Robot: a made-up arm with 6 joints. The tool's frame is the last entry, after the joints. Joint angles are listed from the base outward. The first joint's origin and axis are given. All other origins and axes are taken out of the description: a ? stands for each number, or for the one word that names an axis. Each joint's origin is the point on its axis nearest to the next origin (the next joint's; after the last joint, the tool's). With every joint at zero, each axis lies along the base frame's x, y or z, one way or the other. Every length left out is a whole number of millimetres.
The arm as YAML. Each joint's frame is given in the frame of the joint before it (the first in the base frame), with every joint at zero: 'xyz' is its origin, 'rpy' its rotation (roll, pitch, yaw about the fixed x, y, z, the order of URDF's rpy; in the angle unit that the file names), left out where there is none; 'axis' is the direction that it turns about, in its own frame. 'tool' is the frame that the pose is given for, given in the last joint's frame.
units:
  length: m
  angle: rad
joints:
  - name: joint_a
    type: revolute
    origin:
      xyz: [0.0, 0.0, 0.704]
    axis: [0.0, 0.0, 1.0]
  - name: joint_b
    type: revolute
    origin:
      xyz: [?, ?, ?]
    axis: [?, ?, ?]
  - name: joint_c
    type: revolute
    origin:
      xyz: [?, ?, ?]
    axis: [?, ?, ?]
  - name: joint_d
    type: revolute
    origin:
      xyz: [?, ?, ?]
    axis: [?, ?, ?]
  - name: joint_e
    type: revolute
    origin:
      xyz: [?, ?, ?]
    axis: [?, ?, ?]
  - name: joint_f
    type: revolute
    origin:
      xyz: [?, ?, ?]
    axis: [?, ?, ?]
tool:
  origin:
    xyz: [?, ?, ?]
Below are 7 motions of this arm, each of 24 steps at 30 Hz.
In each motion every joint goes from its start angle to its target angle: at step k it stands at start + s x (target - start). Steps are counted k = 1, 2, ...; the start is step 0. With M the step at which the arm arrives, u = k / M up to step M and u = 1 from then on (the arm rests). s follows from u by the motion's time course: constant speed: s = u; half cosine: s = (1 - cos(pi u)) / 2; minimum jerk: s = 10 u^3 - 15 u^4 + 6 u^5.
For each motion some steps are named. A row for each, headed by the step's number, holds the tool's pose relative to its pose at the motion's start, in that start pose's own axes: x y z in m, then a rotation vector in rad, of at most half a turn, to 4 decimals.
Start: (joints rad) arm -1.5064 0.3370 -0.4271 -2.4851 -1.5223 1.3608
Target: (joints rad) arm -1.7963 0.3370 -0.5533 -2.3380 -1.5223 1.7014
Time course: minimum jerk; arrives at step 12
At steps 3, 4, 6, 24:
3: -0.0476 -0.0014 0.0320 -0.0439 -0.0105 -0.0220
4: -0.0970 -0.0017 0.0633 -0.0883 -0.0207 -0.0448
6: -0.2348 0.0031 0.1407 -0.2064 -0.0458 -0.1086
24: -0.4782 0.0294 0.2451 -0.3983 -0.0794 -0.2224

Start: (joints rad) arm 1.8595 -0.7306 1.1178 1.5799 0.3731 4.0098
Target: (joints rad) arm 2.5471 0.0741 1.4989 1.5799 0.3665 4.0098
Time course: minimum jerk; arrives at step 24
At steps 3, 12, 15, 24:
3: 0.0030 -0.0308 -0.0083 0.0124 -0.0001 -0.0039
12: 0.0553 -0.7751 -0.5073 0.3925 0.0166 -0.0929
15: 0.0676 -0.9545 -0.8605 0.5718 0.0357 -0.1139
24: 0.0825 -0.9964 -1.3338 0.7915 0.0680 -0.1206

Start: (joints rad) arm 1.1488 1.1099 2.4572 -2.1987 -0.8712 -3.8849
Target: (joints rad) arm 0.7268 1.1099 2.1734 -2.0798 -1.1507 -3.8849
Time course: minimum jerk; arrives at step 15
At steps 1, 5, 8, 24:
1: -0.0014 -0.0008 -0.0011 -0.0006 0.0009 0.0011
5: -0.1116 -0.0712 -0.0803 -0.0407 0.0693 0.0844
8: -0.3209 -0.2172 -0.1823 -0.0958 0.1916 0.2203
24: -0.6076 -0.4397 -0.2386 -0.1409 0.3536 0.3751

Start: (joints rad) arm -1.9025 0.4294 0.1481 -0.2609 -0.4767 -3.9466
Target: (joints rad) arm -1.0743 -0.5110 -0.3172 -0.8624 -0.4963 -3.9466
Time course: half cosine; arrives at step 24
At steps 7, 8, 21, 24:
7: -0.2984 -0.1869 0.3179 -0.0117 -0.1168 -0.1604
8: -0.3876 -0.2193 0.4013 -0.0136 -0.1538 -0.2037
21: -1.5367 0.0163 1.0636 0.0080 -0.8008 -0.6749
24: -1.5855 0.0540 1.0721 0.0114 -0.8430 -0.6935

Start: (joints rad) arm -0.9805 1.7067 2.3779 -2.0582 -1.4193 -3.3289
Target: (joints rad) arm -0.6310 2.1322 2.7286 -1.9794 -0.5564 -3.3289
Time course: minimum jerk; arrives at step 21
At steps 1, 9, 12, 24:
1: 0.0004 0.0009 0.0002 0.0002 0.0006 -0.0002
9: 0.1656 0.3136 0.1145 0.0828 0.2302 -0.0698
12: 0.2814 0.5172 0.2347 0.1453 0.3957 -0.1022
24: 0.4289 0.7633 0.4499 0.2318 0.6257 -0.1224

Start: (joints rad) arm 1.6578 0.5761 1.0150 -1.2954 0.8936 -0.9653
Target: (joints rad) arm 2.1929 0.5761 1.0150 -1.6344 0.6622 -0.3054
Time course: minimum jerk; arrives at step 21
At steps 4, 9, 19, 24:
4: -0.0423 -0.0236 -0.0323 -0.0103 0.0059 -0.0395
9: -0.3254 -0.1395 -0.2315 -0.0753 0.0737 -0.2810
19: -0.9531 -0.1956 -0.5927 -0.1838 0.3527 -0.7031
24: -0.9609 -0.1948 -0.5966 -0.1848 0.3570 -0.7074

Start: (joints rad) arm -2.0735 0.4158 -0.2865 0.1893 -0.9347 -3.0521
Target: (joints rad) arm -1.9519 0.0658 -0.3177 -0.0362 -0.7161 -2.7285
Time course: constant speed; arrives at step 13
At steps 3, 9, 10, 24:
3: -0.1395 -0.0462 0.0354 -0.0610 0.1298 -0.0171
9: -0.4064 -0.1376 0.1411 -0.1844 0.3935 -0.0340
10: -0.4489 -0.1523 0.1631 -0.2047 0.4379 -0.0346
24: -0.5726 -0.1950 0.2365 -0.2644 0.5715 -0.0328

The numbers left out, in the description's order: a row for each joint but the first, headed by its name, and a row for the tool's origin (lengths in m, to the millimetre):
joint_b: xyz 0.111 0.0 0.0, axis 0.0 1.0 0.0
joint_c: xyz 0.0 0.0 1.366, axis 0.0 -1.0 0.0
joint_d: xyz 1.44 0.0 0.252, axis -1.0 0.0 0.0
joint_e: xyz 0.0 0.0 0.0, axis 0.0 -1.0 0.0
joint_f: xyz 0.133 0.0 0.0, axis -1.0 0.0 0.0
tool: xyz 0.0 0.0 0.0

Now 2 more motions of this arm.
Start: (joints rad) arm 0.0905 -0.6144 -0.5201 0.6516 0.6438 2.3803
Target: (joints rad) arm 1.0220 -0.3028 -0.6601 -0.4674 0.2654 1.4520
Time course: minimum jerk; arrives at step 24
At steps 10, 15, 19, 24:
10: 0.1133 -0.2186 0.2608 0.8443 -0.1494 0.0459
15: 0.1118 -0.5998 0.5030 1.6618 -0.4873 0.2271
19: 0.0341 -0.8471 0.5988 2.0308 -0.7355 0.4332
24: -0.0015 -0.9239 0.6213 2.1260 -0.8164 0.5160

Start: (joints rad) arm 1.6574 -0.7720 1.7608 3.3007 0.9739 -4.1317
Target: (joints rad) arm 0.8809 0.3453 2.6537 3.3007 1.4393 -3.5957
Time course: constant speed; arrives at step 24
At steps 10, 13, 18, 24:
10: 0.3757 -0.2235 -0.8637 -0.5528 0.1216 -0.2174
13: 0.4460 -0.3824 -1.0652 -0.7152 0.1533 -0.2898
18: 0.5150 -0.7078 -1.3119 -0.9796 0.2019 -0.4201
24: 0.5146 -1.1433 -1.4454 -1.2815 0.2545 -0.5955

